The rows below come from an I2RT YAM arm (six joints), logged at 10 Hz.
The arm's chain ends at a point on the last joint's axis. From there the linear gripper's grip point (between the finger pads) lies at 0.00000 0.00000 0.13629 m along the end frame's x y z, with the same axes.
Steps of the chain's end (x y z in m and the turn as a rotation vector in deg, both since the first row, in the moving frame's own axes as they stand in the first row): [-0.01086, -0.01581, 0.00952, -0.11, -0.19, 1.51]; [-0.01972, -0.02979, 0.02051, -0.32, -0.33, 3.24]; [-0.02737, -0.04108, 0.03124, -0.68, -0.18, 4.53]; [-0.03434, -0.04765, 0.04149, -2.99, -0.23, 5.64]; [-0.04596, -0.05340, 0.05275, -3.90, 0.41, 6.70]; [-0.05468, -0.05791, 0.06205, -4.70, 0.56, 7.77]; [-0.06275, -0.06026, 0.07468, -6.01, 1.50, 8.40]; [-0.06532, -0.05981, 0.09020, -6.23, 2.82, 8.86]
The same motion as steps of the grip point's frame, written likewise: [-0.01132, -0.01555, 0.00952, -0.11, -0.19, 1.51]; [-0.02053, -0.02905, 0.02051, -0.32, -0.33, 3.24]; [-0.02786, -0.03948, 0.03123, -0.68, -0.18, 4.53]; [-0.03524, -0.04058, 0.04130, -2.99, -0.23, 5.64]; [-0.04553, -0.04409, 0.05243, -3.90, 0.41, 6.70]; [-0.05411, -0.04669, 0.06159, -4.70, 0.56, 7.77]; [-0.06025, -0.04578, 0.07389, -6.01, 1.50, 8.40]; [-0.05980, -0.04457, 0.08923, -6.23, 2.82, 8.86]
